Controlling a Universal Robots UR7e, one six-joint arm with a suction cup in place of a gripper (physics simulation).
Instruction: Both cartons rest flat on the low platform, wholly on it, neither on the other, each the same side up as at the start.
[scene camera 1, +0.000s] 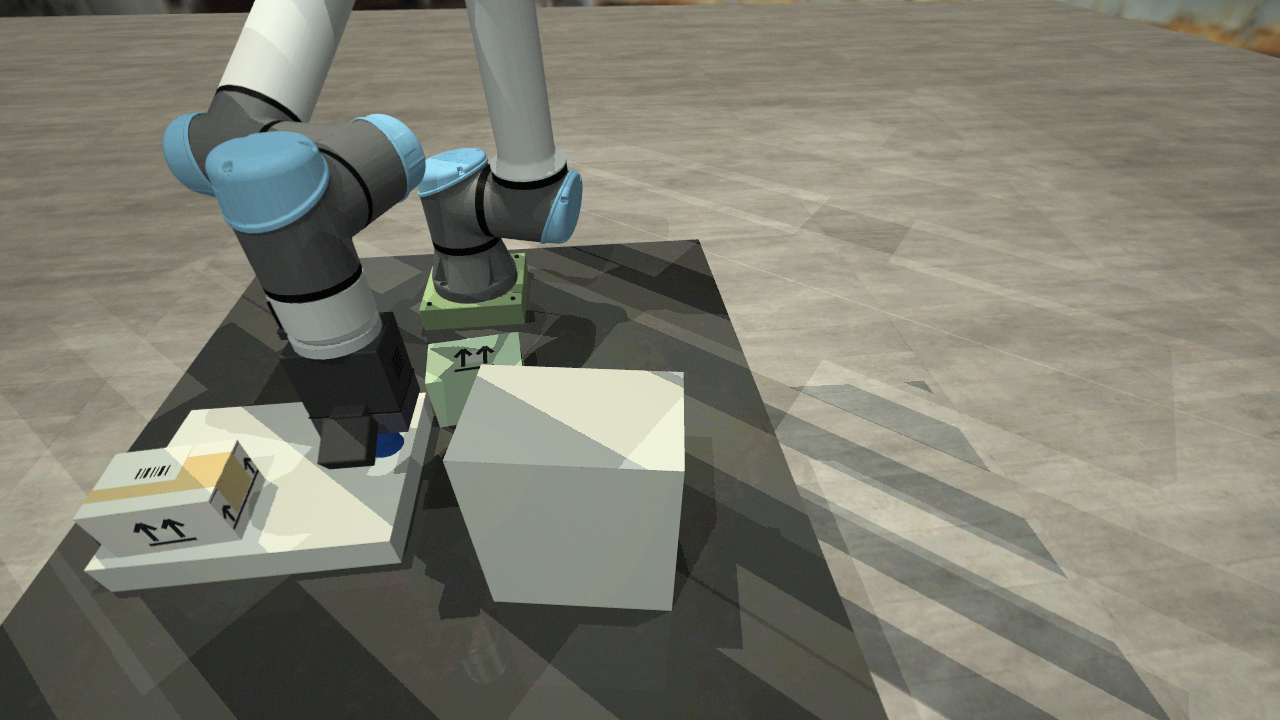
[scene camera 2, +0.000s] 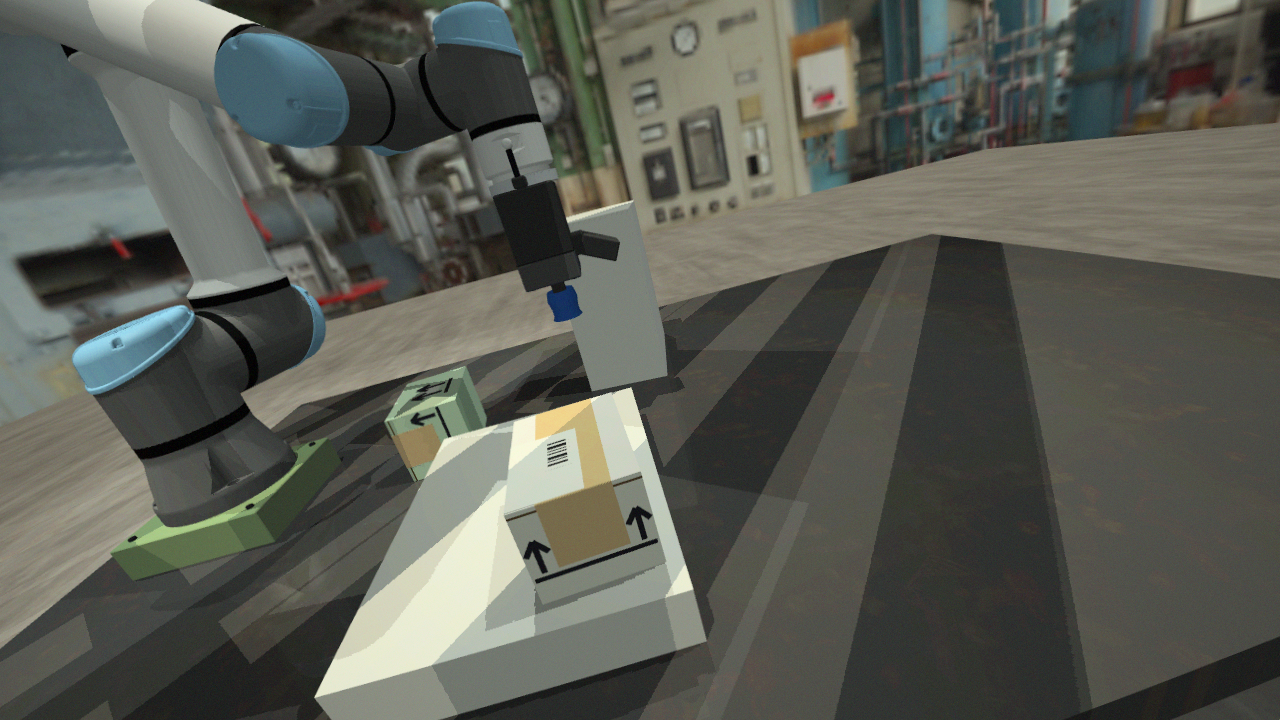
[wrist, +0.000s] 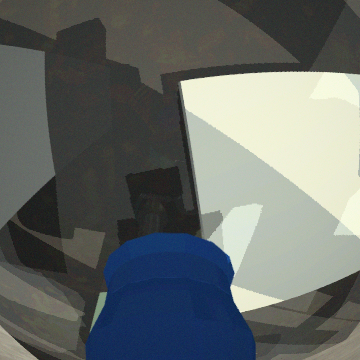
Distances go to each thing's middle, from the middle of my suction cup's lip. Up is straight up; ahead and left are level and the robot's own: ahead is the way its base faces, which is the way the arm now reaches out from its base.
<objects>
Now: suction cup 7 cm short of the tall white block (scene camera 1: 570, 480), 21 cm to the right of it and 4 cm above it. Round my suction cup: low white platform (scene camera 2: 452, 617) 7 cm behind, 18 cm to the right, 14 cm below.
</objects>
